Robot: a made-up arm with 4 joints.
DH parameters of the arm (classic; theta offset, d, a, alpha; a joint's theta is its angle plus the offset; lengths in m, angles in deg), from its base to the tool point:
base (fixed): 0 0.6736 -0.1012 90
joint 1: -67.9 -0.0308 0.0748 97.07
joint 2: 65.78 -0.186 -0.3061 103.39
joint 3: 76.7 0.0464 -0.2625 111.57
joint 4: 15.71 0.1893 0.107 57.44
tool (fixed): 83.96 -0.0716 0 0
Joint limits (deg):
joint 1: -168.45..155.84
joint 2: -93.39..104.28
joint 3: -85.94..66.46
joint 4: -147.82..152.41
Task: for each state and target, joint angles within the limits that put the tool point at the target. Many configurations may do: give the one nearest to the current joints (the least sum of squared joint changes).
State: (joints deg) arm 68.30 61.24 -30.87 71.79
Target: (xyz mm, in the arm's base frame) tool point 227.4 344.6 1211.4
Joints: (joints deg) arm 59.93 46.45 -36.61 64.48
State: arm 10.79 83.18 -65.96 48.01
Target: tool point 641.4 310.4 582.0
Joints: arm 24.94 78.97 -72.49 79.79
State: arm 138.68 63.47 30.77 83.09
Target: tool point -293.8 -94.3 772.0
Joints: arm 155.84 103.90 66.39 37.10
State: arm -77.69 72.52 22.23 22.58
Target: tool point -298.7 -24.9 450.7
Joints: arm -121.73 71.93 49.80 13.09
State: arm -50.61 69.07 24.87 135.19
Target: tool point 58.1 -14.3 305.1
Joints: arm -86.72 69.05 49.75 127.67
